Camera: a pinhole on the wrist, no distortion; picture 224 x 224 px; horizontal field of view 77.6 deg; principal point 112.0 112.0 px. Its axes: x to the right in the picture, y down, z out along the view. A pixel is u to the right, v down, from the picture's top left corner.
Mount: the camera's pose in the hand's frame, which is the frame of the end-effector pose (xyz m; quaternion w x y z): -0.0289 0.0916 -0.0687 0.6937 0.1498 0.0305 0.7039
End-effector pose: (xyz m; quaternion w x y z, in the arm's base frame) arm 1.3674 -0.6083 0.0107 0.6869 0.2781 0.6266 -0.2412
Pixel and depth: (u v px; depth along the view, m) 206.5 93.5 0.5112
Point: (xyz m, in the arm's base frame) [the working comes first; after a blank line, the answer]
In the camera's frame: 0.3468 -0.0679 0.5112

1.9573 -0.6640 -0.1015
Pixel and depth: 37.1 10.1 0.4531
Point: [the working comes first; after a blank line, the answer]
In the camera's frame: -0.2436 -0.3314 0.4531

1.4372 -0.9190 -0.3945
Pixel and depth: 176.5 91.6 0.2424
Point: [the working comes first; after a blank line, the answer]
In the camera's frame: 0.1122 -0.0355 0.2424

1.6105 -0.6059 -0.0332
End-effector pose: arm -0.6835 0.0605 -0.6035 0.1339 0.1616 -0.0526 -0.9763
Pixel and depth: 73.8 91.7 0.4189
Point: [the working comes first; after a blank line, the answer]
In the camera's frame: -0.1149 -0.0610 0.4189

-0.9262 0.1252 -0.3784
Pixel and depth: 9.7 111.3 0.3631
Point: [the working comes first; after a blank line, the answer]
In the camera's frame: -0.2667 -0.0018 0.3631

-0.8738 0.2783 -0.4376
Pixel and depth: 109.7 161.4 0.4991
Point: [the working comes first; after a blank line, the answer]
In the camera's frame: -0.0082 0.1770 0.4991

-0.7658 0.1127 -0.1579
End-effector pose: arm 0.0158 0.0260 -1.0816 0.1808 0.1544 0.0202 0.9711
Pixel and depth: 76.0 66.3 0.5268
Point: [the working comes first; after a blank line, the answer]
In the camera's frame: -0.1361 -0.1728 0.5268

-0.0690 0.2318 -0.6647
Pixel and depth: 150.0 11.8 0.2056
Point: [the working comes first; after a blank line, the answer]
In the camera's frame: 0.0561 -0.1479 0.2056

-0.1422 -0.0265 -0.9268
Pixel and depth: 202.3 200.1 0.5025
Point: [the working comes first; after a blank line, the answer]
In the camera's frame: 0.3257 0.3178 0.5025

0.2567 -0.3543 -0.5933
